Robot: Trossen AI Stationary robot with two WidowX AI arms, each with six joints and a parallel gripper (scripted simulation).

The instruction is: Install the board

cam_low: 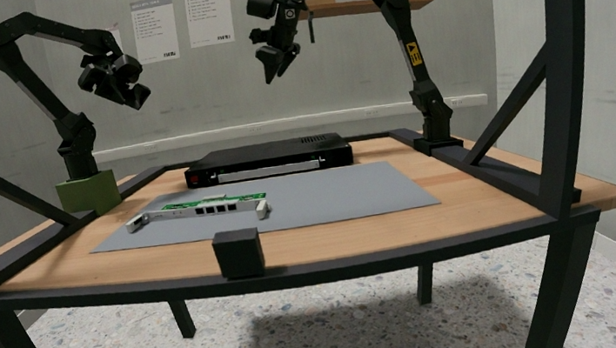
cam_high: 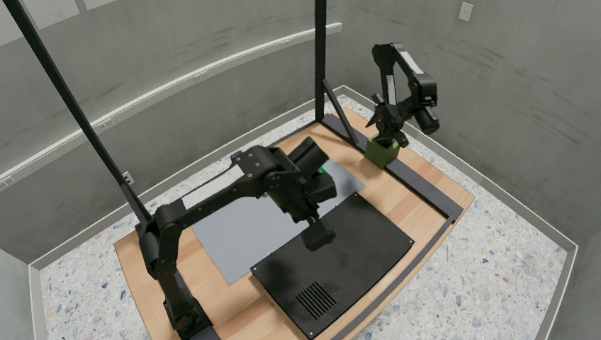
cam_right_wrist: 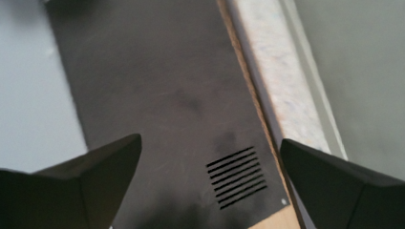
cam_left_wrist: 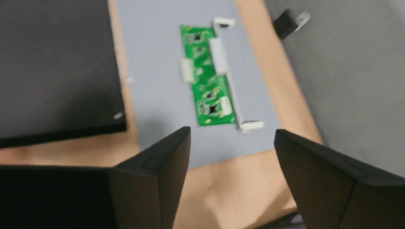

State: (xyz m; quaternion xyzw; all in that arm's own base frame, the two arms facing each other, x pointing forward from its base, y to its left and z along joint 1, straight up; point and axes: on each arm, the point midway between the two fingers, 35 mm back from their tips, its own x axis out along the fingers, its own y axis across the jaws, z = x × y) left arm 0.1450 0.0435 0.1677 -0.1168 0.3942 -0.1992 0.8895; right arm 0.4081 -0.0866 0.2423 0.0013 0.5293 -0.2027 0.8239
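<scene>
The green board lies 25 cm below my left hand, 19 cm behind it and 18 cm to the right of it. Round my left hand: grey mat: 30 cm to the right, 27 cm below, 16 cm behind; black enclosure: 33 cm to the right, 23 cm below, 11 cm ahead.
</scene>
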